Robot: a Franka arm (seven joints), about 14 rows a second.
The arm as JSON. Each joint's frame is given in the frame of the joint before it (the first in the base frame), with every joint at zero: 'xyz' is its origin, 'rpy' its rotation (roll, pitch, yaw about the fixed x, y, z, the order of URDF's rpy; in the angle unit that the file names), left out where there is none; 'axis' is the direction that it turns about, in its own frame. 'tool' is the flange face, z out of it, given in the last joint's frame.
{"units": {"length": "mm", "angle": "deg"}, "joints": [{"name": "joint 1", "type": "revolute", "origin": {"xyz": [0.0, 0.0, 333.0], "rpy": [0.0, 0.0, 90.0]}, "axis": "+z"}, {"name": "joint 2", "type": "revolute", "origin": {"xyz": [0.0, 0.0, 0.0], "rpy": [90.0, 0.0, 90.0]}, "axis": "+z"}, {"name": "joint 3", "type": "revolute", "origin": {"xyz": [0.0, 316.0, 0.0], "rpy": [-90.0, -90.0, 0.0]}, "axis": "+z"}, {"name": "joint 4", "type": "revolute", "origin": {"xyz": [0.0, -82.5, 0.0], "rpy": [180.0, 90.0, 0.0]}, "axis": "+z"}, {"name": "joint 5", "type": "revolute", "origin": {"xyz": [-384.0, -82.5, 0.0], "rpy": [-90.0, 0.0, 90.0]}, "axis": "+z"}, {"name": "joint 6", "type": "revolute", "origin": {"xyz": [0.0, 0.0, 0.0], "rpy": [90.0, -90.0, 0.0]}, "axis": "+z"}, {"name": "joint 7", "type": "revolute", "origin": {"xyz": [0.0, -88.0, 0.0], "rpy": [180.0, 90.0, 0.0]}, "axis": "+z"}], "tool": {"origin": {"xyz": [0.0, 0.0, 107.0], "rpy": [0.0, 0.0, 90.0]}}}
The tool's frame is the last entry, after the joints.
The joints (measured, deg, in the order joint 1, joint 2, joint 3, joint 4, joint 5, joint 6, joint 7), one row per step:
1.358, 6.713, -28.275, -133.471, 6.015, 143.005, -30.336
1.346, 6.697, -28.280, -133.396, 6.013, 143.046, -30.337
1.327, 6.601, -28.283, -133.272, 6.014, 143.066, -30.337
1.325, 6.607, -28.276, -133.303, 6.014, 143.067, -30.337
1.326, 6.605, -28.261, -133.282, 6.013, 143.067, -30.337
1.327, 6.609, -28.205, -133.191, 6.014, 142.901, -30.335
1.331, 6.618, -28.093, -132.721, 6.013, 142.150, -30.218
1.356, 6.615, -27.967, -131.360, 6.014, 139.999, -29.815
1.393, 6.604, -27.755, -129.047, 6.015, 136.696, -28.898
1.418, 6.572, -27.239, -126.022, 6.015, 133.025, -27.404
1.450, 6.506, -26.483, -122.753, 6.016, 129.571, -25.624
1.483, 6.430, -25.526, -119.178, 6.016, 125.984, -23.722
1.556, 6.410, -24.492, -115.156, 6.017, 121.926, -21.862
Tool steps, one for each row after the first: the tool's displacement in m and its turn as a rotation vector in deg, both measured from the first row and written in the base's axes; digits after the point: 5 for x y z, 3 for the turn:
0.00041, -0.00035, 0.00073, -0.056, -0.117, -0.011
0.00108, -0.00083, 0.00242, -0.120, -0.341, -0.027
0.00093, -0.00072, 0.00215, -0.106, -0.308, -0.024
0.00111, -0.00064, 0.00231, -0.114, -0.329, -0.006
0.00159, -0.00023, 0.00262, -0.062, -0.264, 0.055
0.00348, 0.00035, 0.00460, 0.136, -0.034, 0.091
0.00813, 0.00056, 0.01082, 0.675, 0.584, -0.054
0.01616, 0.00079, 0.02234, 1.404, 1.337, -0.537
0.02781, 0.00279, 0.03902, 2.039, 1.771, -1.244
0.04102, 0.00690, 0.05866, 2.482, 1.789, -1.967
0.05500, 0.01323, 0.08110, 2.872, 1.665, -2.574
0.06904, 0.02137, 0.10649, 3.282, 1.636, -2.970

